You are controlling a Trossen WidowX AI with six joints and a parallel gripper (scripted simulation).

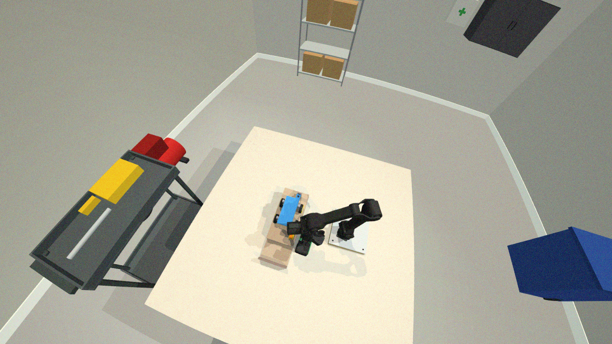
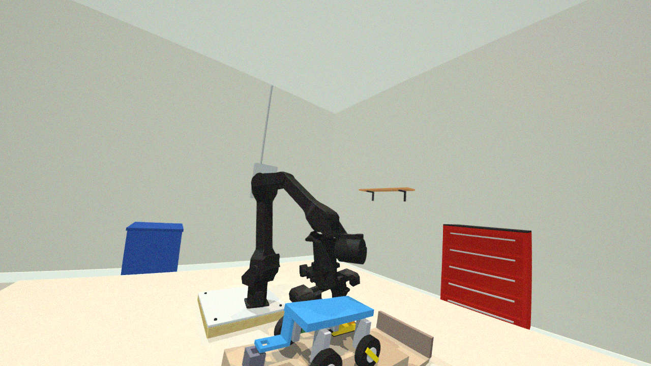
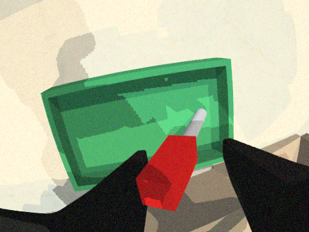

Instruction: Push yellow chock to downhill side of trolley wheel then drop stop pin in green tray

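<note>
Right now my gripper tip is 2 cm to the left of the green tray and 6 cm above it. Also, from my gripper tip: red-headed stop pin (1 cm below); wooden ramp (14 cm ahead, 9 cm to the right); yellow chock (8 cm ahead, 1 cm to the right, 3 cm above).
</note>
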